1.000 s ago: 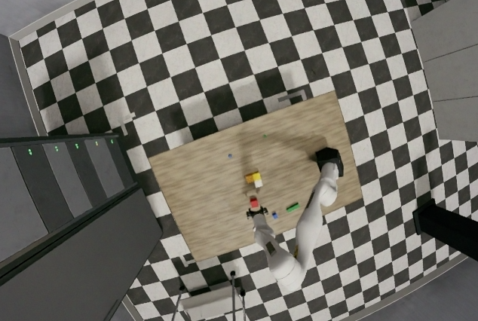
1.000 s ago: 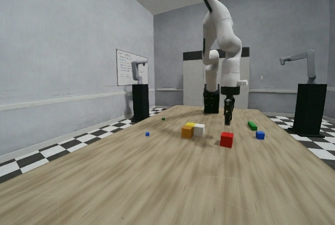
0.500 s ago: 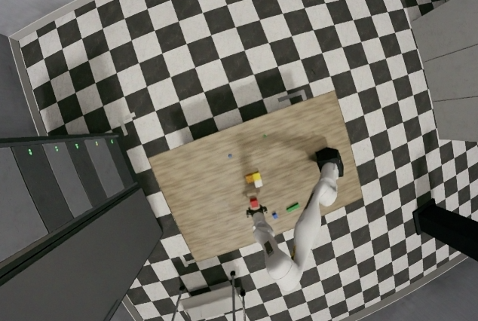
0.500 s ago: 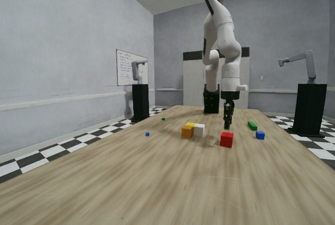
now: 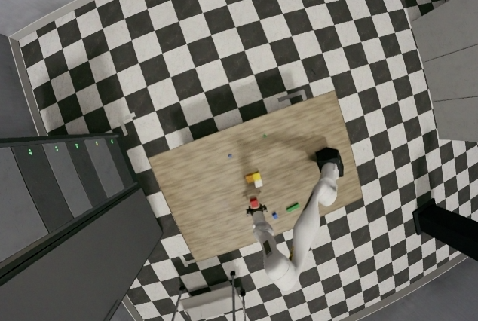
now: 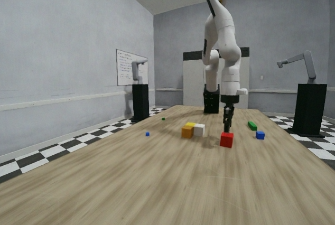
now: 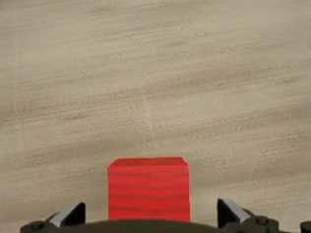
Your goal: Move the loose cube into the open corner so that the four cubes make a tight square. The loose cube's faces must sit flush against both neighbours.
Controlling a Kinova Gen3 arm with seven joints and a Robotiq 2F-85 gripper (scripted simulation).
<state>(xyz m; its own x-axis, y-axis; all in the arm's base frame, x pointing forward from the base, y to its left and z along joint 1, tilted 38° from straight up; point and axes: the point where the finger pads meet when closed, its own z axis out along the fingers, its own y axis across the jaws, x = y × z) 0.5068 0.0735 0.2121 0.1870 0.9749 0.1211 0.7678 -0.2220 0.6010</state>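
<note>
Right now my hand is 6 cm above the red cube. Also, from my hand: green block (25 cm behind, 18 cm to the left, 7 cm below).
</note>
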